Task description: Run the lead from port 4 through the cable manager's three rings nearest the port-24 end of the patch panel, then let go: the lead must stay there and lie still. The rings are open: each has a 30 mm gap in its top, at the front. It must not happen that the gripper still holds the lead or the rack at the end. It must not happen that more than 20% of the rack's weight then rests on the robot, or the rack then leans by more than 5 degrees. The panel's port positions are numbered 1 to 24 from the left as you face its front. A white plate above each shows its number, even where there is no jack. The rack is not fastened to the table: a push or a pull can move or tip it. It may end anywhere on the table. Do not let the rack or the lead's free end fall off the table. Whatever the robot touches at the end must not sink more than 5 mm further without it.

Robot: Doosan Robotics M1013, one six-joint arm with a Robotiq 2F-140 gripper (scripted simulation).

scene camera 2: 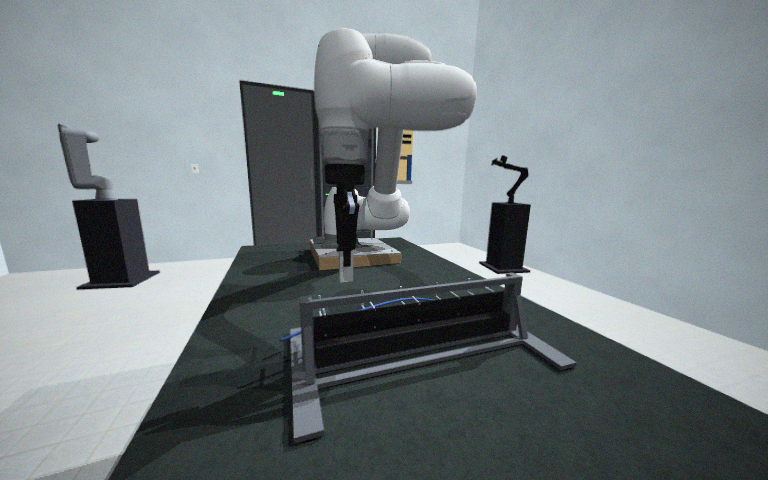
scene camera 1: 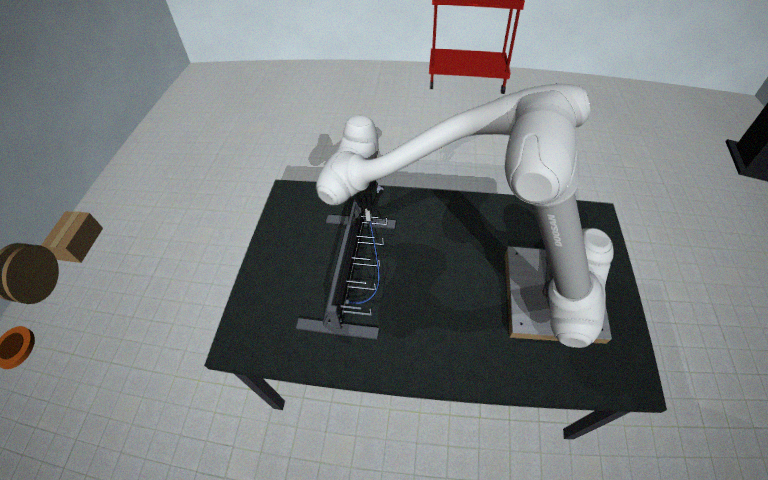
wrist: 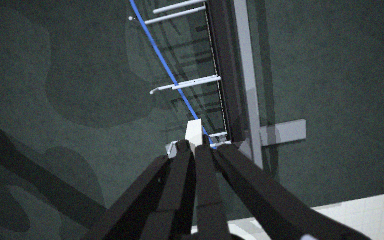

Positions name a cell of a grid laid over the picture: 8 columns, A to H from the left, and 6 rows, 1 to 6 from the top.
Labels:
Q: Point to a grey rack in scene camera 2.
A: D5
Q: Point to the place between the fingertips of my gripper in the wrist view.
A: At E4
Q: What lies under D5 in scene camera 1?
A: A grey rack.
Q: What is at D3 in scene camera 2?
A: My gripper.

